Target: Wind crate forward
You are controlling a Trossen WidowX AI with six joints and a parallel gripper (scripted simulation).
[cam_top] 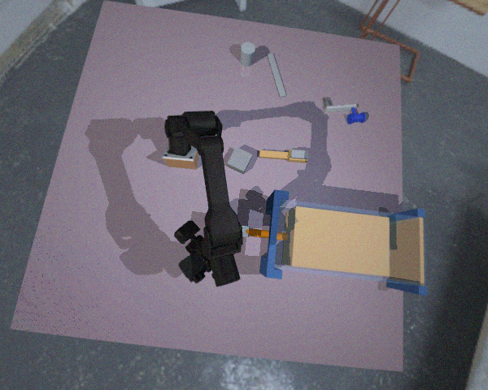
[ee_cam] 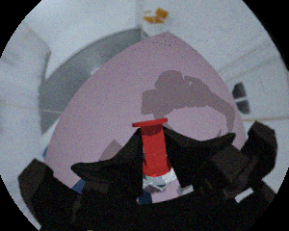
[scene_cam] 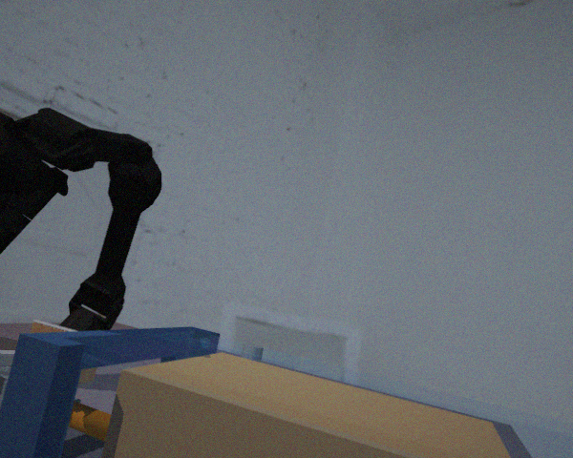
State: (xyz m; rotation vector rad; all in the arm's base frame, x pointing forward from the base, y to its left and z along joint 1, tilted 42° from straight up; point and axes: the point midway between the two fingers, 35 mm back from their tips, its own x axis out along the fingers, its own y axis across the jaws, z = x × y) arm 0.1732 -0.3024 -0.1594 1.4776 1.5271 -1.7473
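Right now the red-knobbed crank handle is 2 cm ahead of my gripper tip, 5 cm to the left of it and 3 cm below it. The rest, counted from my gripper tip: red knob 1 cm ahead, 1 cm to the left; blue steel frame 20 cm ahead, 12 cm to the left, 2 cm below; grey block 6 cm ahead, 37 cm to the left, 11 cm below.
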